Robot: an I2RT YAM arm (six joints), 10 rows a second.
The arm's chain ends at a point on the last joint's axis. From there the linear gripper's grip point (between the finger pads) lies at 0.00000 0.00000 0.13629 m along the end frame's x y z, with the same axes.
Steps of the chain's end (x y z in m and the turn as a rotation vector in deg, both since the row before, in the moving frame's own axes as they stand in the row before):
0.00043, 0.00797, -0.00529, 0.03, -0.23, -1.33
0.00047, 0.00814, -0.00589, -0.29, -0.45, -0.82
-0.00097, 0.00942, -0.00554, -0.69, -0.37, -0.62
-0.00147, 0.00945, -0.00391, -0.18, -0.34, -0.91
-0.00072, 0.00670, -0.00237, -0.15, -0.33, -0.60
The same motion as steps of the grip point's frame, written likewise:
-0.00012, 0.00790, -0.00529, 0.03, -0.23, -1.33
-0.00060, 0.00884, -0.00590, -0.29, -0.45, -0.82
-0.00184, 0.01107, -0.00555, -0.69, -0.37, -0.62
-0.00228, 0.00988, -0.00391, -0.18, -0.34, -0.91
-0.00150, 0.00706, -0.00237, -0.15, -0.33, -0.60

